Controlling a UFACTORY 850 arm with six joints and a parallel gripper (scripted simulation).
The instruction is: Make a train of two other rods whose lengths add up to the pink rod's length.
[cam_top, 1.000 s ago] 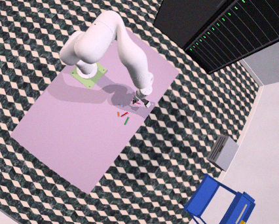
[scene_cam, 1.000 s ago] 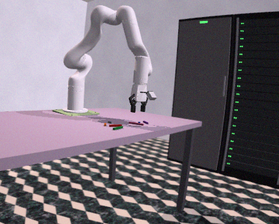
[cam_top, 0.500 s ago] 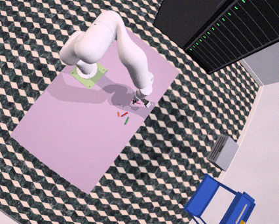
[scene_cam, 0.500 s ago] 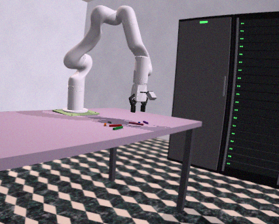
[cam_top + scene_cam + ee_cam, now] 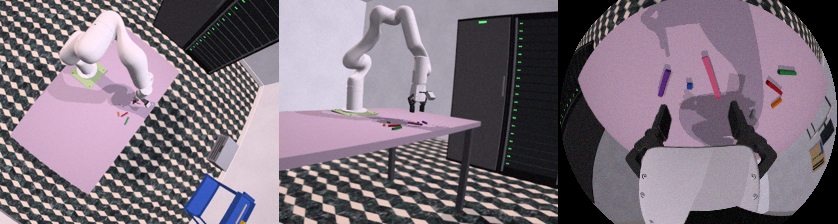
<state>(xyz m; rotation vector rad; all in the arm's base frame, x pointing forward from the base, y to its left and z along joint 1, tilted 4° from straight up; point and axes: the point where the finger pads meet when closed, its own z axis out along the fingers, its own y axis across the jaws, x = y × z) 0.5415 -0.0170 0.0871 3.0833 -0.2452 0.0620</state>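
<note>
Now: hand 20 mm to the right of the small blue rod and 70 mm above it. Also, from my hand: purple rod (20 mm ahead, 60 mm to the left, 70 mm below); then grey rod (110 mm behind, 120 mm to the right, 70 mm below); then pink rod (10 mm ahead, 30 mm to the right, 70 mm below).
</note>
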